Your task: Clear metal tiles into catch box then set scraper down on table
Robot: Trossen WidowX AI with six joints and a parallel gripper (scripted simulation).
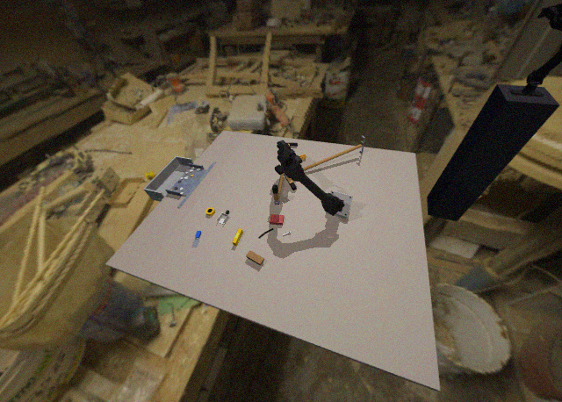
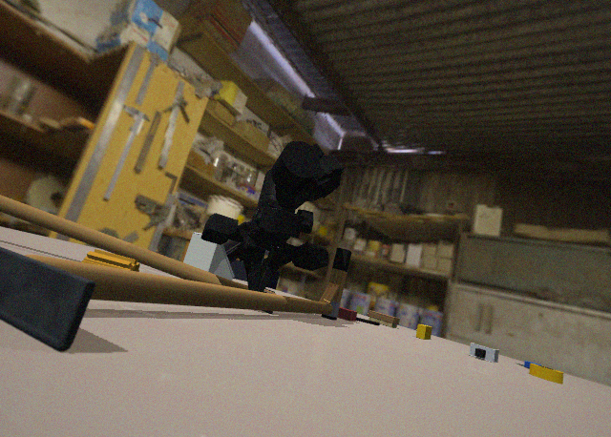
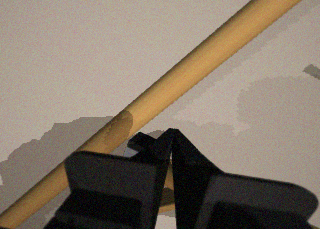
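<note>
Right now my gripper tip is 50 mm below the long scraper, 40 mm short of it and 10 mm to the left of it. Also, from my gripper tip: black wire (480 mm to the left, 50 mm behind, 10 mm below); then orange piece (170 mm to the right, 40 mm behind); then red block (380 mm to the left, 80 mm behind).
</note>
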